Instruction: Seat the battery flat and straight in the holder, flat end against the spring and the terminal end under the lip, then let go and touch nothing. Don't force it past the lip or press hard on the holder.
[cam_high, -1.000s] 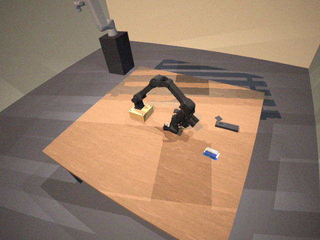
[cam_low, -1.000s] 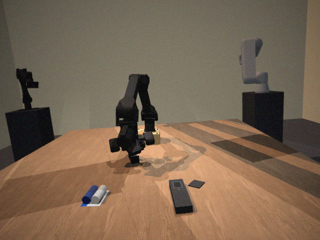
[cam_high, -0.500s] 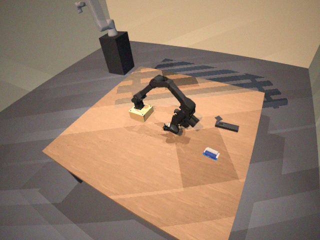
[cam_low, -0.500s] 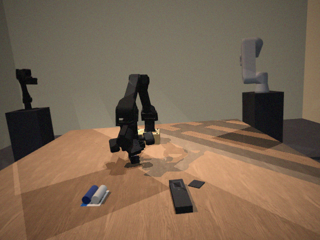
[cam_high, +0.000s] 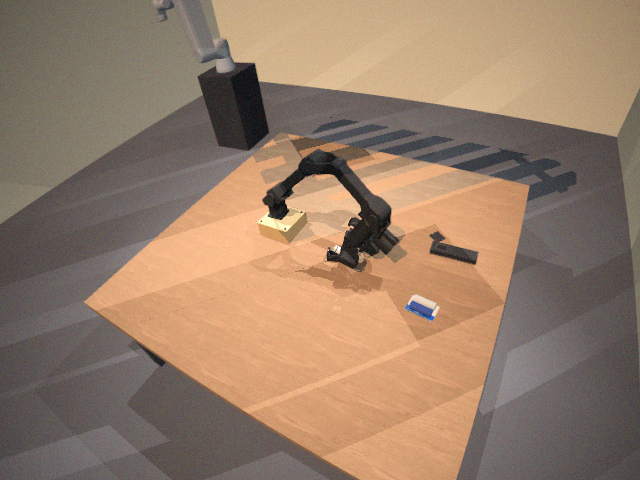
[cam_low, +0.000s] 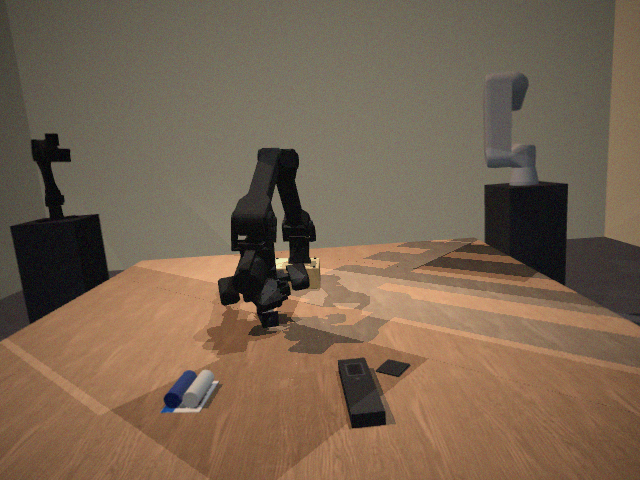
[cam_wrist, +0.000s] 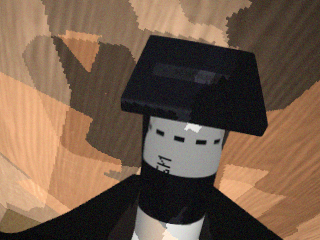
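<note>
Right now my gripper tip is 10 mm below the battery. Also, from my gripper tip: black cover 290 mm ahead, 220 mm to the left, 20 mm below; then card 310 mm ahead, 100 mm to the right, 10 mm below; then grey plate 30 mm ahead, 10 mm to the left, 10 mm below.
</note>
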